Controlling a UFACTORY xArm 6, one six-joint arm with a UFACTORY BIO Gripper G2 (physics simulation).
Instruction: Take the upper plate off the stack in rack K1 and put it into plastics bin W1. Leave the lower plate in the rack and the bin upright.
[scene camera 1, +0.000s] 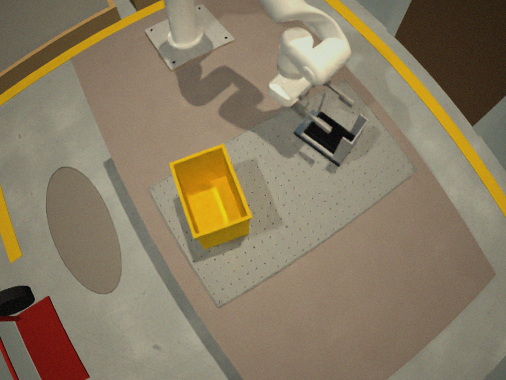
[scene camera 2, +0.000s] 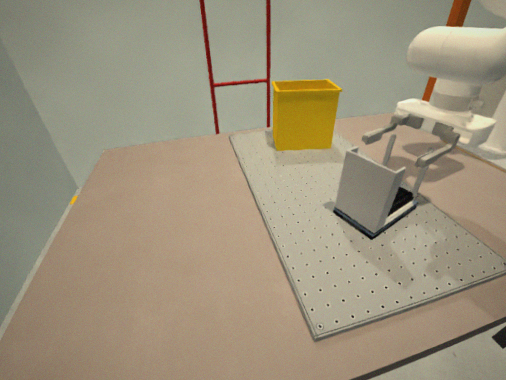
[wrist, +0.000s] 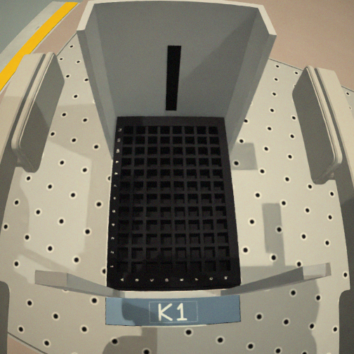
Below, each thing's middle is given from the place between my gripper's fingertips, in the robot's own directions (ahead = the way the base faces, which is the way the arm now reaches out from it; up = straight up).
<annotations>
Now: hand 10 mm past the black plate (scene camera 1: 330, 141) and 110 mm above it. Round my hand: yellow bin W1 (scene camera 1: 216, 210) (60 mm ahead, 370 mm to the right, 60 mm below).
</annotations>
